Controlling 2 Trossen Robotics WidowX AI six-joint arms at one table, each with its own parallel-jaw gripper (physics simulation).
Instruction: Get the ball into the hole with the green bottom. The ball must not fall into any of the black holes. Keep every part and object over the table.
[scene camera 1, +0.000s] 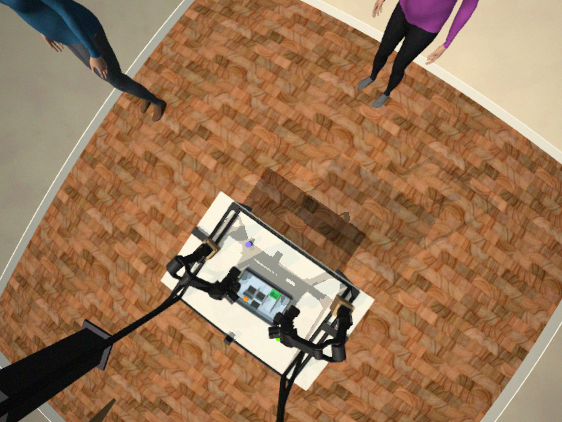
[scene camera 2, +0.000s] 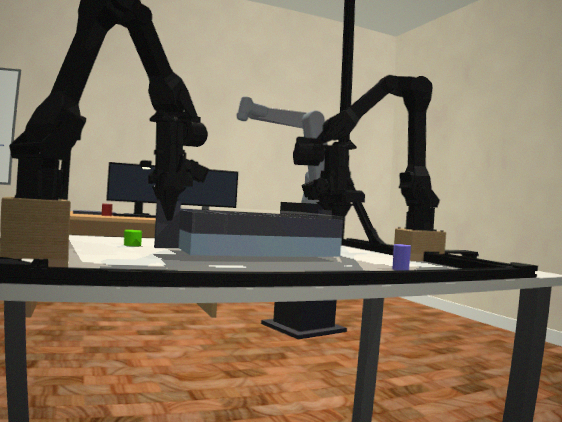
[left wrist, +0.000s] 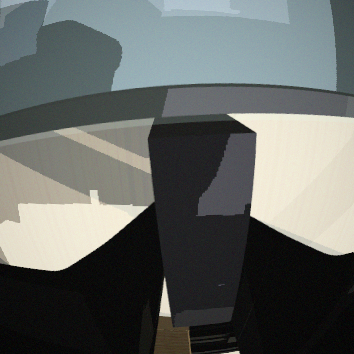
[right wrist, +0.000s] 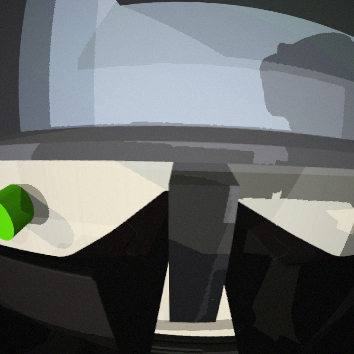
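The grey-blue box (scene camera 2: 260, 246) (left wrist: 280, 101) stands on the table. In scene camera 1 the orange ball (scene camera 1: 245, 299) shows inside near its lower-left long side, close to several black holes (scene camera 1: 252, 290). The green-bottomed hole (scene camera 1: 274, 294) lies farther right. My left gripper (left wrist: 187, 207) is shut on the dark handle (left wrist: 200, 250) at the box's left end in scene camera 1. My right gripper (right wrist: 193, 201) (scene camera 2: 170, 212) is shut on the dark handle (right wrist: 197, 270) (scene camera 2: 166, 237) at the opposite end. The wrist views do not show the ball.
A green cylinder (scene camera 1: 278, 339) (scene camera 2: 133, 238) (right wrist: 20, 210) stands on the table near my right gripper. A purple cylinder (scene camera 1: 248, 244) (scene camera 2: 401, 257) stands beyond the box's left end in scene camera 1. A black frame (scene camera 2: 260, 277) runs along the table edge.
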